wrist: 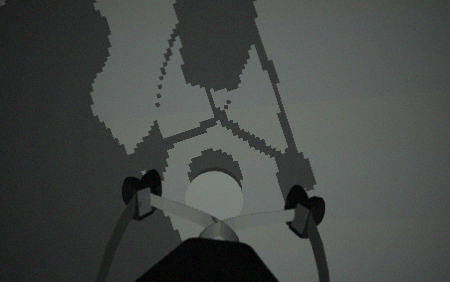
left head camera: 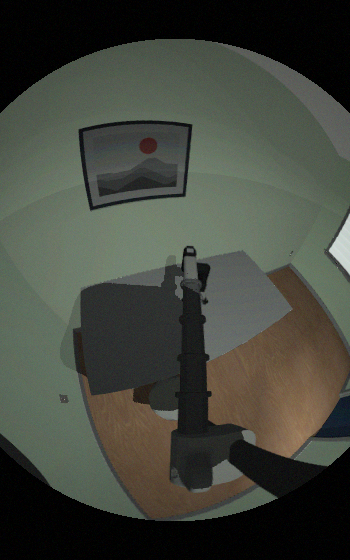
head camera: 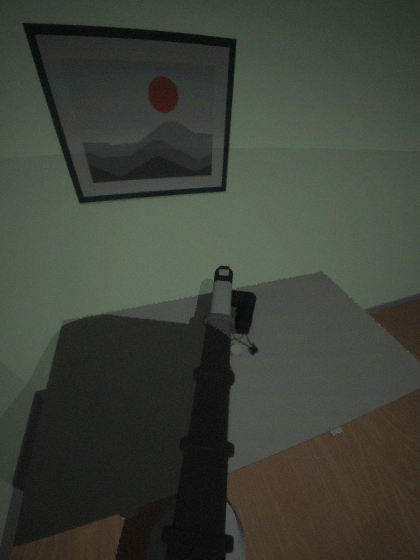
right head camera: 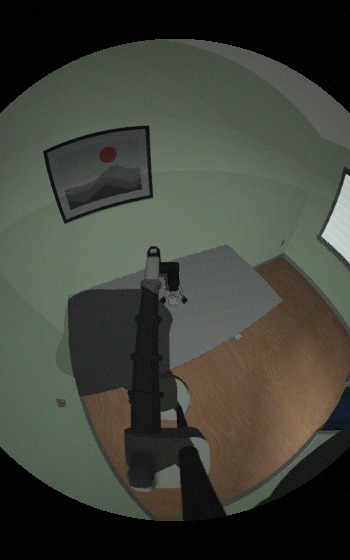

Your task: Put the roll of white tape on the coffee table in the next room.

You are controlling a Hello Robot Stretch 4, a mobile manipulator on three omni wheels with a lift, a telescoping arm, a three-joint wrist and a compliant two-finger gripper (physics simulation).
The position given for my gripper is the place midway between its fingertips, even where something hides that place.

In view: my gripper (wrist: 223, 193), a roll of white tape (wrist: 216, 191), a framed picture (head camera: 139, 113) and a grey desk (right head camera: 225, 295).
The framed picture shows as well in the left head camera view (left head camera: 123, 161). The grey desk shows as well in the wrist view (wrist: 343, 105).
